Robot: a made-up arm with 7 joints. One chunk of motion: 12 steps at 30 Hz.
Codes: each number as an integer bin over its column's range. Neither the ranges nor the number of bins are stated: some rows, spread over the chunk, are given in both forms.
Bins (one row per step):
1: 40 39 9 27 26 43
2: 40 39 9 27 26 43
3: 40 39 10 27 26 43
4: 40 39 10 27 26 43
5: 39 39 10 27 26 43
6: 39 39 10 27 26 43
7: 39 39 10 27 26 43
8: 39 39 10 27 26 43
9: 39 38 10 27 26 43
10: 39 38 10 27 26 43
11: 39 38 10 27 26 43
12: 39 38 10 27 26 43
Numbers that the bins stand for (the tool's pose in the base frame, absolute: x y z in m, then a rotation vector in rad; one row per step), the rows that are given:
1: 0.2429 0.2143 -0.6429 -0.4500 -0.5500 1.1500
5: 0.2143 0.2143 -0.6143 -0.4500 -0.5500 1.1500
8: 0.2143 0.2143 -0.6143 -0.4500 -0.5500 1.1500
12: 0.2143 0.1857 -0.6143 -0.4500 -0.5500 1.1500
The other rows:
2: 0.2429 0.2143 -0.6429 -0.4500 -0.5500 1.1500
3: 0.2429 0.2143 -0.6143 -0.4500 -0.5500 1.1500
4: 0.2429 0.2143 -0.6143 -0.4500 -0.5500 1.1500
6: 0.2143 0.2143 -0.6143 -0.4500 -0.5500 1.1500
7: 0.2143 0.2143 -0.6143 -0.4500 -0.5500 1.1500
9: 0.2143 0.1857 -0.6143 -0.4500 -0.5500 1.1500
10: 0.2143 0.1857 -0.6143 -0.4500 -0.5500 1.1500
11: 0.2143 0.1857 -0.6143 -0.4500 -0.5500 1.1500

